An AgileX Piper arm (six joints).
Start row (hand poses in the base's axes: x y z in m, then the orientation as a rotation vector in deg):
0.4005 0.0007 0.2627 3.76 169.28 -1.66
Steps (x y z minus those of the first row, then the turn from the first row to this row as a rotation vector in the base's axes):
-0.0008 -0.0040 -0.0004 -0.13 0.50 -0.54
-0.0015 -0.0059 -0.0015 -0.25 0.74 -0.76
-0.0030 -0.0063 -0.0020 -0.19 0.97 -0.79
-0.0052 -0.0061 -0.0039 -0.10 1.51 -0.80
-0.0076 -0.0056 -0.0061 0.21 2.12 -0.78
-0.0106 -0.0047 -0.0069 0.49 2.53 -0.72
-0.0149 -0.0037 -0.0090 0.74 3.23 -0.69
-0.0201 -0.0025 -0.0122 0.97 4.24 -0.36
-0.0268 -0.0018 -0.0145 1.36 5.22 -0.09
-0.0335 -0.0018 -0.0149 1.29 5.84 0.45
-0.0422 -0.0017 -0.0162 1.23 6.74 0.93
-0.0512 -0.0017 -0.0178 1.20 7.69 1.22
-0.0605 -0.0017 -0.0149 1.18 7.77 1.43
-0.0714 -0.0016 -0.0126 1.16 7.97 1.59
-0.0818 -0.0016 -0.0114 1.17 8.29 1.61
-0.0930 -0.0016 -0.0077 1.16 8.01 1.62
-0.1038 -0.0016 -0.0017 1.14 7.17 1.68
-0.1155 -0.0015 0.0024 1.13 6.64 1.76
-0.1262 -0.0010 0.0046 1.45 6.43 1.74
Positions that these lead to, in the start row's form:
0.3997 -0.0033 0.2623 4.54 169.76 -1.95
0.3990 -0.0052 0.2612 4.86 169.99 -2.17
0.3975 -0.0056 0.2607 4.91 170.22 -2.09
0.3953 -0.0054 0.2588 4.94 170.76 -1.98
0.3929 -0.0049 0.2566 4.96 171.38 -1.54
0.3899 -0.0040 0.2558 4.92 171.80 -1.13
0.3856 -0.0030 0.2537 4.91 172.51 -0.78
0.3804 -0.0018 0.2505 4.46 173.54 -0.42
0.3737 -0.0011 0.2482 4.11 174.53 0.17
0.3670 -0.0011 0.2478 3.28 175.16 0.12
0.3583 -0.0010 0.2465 2.54 176.07 0.07
0.3493 -0.0010 0.2449 2.09 177.02 0.03
0.3400 -0.0010 0.2478 1.76 177.10 0.03
0.3291 -0.0009 0.2501 1.51 177.30 0.01
0.3187 -0.0009 0.2513 1.48 177.62 0.02
0.3075 -0.0009 0.2550 1.46 177.34 0.02
0.2967 -0.0009 0.2610 1.38 176.50 0.02
0.2850 -0.0008 0.2651 1.26 175.97 0.04
0.2743 -0.0003 0.2673 1.34 175.77 0.53

